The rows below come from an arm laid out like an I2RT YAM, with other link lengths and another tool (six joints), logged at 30 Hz.
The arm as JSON. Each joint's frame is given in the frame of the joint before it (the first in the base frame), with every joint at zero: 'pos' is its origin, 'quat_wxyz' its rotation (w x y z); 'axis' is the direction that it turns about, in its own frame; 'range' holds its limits. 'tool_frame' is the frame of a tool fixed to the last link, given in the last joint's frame.
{
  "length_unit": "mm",
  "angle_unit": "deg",
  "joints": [
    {
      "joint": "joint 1",
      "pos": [
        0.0,
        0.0,
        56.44
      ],
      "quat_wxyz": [
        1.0,
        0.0,
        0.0,
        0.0
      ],
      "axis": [
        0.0,
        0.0,
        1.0
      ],
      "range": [
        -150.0,
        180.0
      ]
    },
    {
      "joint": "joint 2",
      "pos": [
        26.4,
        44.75,
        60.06
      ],
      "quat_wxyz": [
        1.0,
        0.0,
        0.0,
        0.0
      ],
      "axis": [
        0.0,
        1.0,
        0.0
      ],
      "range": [
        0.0,
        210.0
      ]
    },
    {
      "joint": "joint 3",
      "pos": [
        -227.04,
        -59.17,
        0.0
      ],
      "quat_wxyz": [
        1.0,
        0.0,
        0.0,
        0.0
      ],
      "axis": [
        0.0,
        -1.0,
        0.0
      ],
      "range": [
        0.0,
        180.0
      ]
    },
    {
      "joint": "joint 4",
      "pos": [
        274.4,
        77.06,
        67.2
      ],
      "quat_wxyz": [
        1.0,
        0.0,
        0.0,
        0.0
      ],
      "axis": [
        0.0,
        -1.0,
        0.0
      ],
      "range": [
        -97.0,
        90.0
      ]
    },
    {
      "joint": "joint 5",
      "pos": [
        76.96,
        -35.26,
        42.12
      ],
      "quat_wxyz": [
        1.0,
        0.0,
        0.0,
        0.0
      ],
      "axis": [
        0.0,
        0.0,
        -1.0
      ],
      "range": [
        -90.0,
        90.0
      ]
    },
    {
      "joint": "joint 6",
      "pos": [
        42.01,
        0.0,
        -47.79
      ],
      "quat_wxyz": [
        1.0,
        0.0,
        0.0,
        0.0
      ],
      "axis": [
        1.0,
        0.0,
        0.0
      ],
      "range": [
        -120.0,
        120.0
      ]
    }
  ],
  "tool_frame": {
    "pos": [
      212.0,
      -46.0,
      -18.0
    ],
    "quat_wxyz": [
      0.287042,
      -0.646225,
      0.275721,
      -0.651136
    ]
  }
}
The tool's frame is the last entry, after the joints.
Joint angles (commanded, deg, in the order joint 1, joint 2, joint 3, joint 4, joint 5, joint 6), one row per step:
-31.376, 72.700, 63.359, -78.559, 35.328, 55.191
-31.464, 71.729, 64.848, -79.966, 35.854, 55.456
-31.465, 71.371, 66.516, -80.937, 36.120, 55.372
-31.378, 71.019, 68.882, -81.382, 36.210, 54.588
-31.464, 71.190, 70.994, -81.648, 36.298, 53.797
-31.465, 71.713, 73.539, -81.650, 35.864, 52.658
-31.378, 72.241, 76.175, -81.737, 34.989, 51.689
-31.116, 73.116, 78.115, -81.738, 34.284, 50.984
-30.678, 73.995, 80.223, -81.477, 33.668, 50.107
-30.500, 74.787, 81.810, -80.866, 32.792, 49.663
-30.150, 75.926, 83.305, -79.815, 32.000, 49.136
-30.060, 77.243, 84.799, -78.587, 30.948, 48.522
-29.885, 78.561, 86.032, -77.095, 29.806, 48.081
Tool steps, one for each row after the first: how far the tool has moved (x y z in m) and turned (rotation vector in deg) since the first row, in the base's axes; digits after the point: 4 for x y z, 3 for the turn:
-0.0011, -0.0016, 0.0114, -1.069, -0.761, -0.327
0.0005, -0.0037, 0.0210, -1.822, -1.481, -0.279
0.0067, -0.0082, 0.0333, -2.880, -2.962, 0.420
0.0117, -0.0126, 0.0430, -3.643, -3.915, 0.952
0.0204, -0.0170, 0.0524, -4.084, -5.240, 1.903
0.0301, -0.0198, 0.0611, -4.223, -6.886, 2.883
0.0386, -0.0213, 0.0658, -4.052, -7.783, 3.826
0.0491, -0.0236, 0.0718, -4.153, -8.899, 5.089
0.0593, -0.0254, 0.0749, -4.106, -10.308, 5.804
0.0719, -0.0280, 0.0767, -4.107, -11.631, 6.765
0.0850, -0.0312, 0.0775, -3.918, -13.031, 7.614
0.0992, -0.0339, 0.0769, -3.688, -14.575, 8.454

